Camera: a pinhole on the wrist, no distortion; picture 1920 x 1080 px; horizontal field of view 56.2 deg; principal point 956.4 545.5 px. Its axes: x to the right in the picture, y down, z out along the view. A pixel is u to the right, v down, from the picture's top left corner.
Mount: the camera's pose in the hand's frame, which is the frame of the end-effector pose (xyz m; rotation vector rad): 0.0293 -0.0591 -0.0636 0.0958 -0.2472 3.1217
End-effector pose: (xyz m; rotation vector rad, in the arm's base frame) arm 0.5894 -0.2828 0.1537 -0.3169 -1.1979 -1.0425
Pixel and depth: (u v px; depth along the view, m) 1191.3 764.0 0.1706
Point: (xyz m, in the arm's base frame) 0.4424 -0.2757 0.1759
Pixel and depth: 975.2 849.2 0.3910
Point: 0.2521 -0.1874 0.2593
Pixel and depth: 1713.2 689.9 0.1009
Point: 0.5010 -0.2970 0.1367
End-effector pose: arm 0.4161 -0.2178 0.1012 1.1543 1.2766 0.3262
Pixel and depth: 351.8 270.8 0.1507
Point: 0.4963 -0.2195 -0.0105
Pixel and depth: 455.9 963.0 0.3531
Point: 0.6188 -0.3243 -0.1786
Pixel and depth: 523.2 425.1 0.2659
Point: 0.5905 -0.2694 -0.0565
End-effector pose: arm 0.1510 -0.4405 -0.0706 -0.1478 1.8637 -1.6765
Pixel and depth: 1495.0 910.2 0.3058
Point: 0.2527 -0.6523 0.1017
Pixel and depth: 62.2 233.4 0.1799
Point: 0.0865 -0.6100 -0.0654
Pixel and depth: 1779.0 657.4 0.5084
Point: 0.4633 -0.7756 0.1495
